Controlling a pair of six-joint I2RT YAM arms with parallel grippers.
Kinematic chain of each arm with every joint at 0, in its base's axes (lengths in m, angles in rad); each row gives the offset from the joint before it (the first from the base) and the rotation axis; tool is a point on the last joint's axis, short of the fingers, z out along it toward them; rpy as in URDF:
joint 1: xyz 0 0 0.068 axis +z
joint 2: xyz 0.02 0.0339 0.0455 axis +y
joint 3: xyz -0.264 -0.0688 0 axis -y
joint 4: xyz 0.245 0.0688 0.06 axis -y
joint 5: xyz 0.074 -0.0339 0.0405 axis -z
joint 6: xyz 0.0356 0 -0.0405 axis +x
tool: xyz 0 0 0 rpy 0 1.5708 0
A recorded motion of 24 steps. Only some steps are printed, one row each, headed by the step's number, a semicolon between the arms.
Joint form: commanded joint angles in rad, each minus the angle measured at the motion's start. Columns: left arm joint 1, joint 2, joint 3, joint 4, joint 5, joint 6; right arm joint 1, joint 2, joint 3, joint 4, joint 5, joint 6.
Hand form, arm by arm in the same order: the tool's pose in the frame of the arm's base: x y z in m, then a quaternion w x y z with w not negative. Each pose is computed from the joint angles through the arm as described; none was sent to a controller.
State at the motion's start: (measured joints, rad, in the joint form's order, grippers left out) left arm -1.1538 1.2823 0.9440 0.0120 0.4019 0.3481; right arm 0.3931 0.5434 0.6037 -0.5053 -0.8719 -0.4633
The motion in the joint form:
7: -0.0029 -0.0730 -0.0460 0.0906 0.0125 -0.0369; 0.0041 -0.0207 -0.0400 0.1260 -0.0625 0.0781
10: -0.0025 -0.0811 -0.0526 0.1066 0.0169 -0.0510; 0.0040 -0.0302 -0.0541 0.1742 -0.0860 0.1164
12: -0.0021 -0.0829 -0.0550 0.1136 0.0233 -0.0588; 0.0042 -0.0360 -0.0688 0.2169 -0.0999 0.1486
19: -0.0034 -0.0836 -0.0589 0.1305 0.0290 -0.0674; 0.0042 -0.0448 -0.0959 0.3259 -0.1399 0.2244
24: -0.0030 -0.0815 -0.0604 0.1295 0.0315 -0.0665; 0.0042 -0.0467 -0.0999 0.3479 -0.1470 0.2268
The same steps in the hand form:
7: 0.1005 -0.2644 0.3204 0.49633 0.60543 0.47779 -0.39854; 0.1027 0.0741 0.2837 0.51382 -0.51846 0.57430 0.37063
10: 0.0999 -0.2629 0.3219 0.49913 0.60018 0.47602 -0.40504; 0.1022 0.0745 0.2846 0.51915 -0.51484 0.56435 0.38333
12: 0.0996 -0.2626 0.3222 0.49860 0.59845 0.47493 -0.40952; 0.1024 0.0749 0.2842 0.52286 -0.51104 0.55817 0.39229
19: 0.0991 -0.2627 0.3228 0.50035 0.59576 0.47162 -0.41509; 0.1028 0.0759 0.2863 0.53264 -0.50583 0.53764 0.41398
24: 0.0992 -0.2630 0.3216 0.49837 0.59700 0.47213 -0.41509; 0.1027 0.0760 0.2872 0.53769 -0.50842 0.52987 0.41429

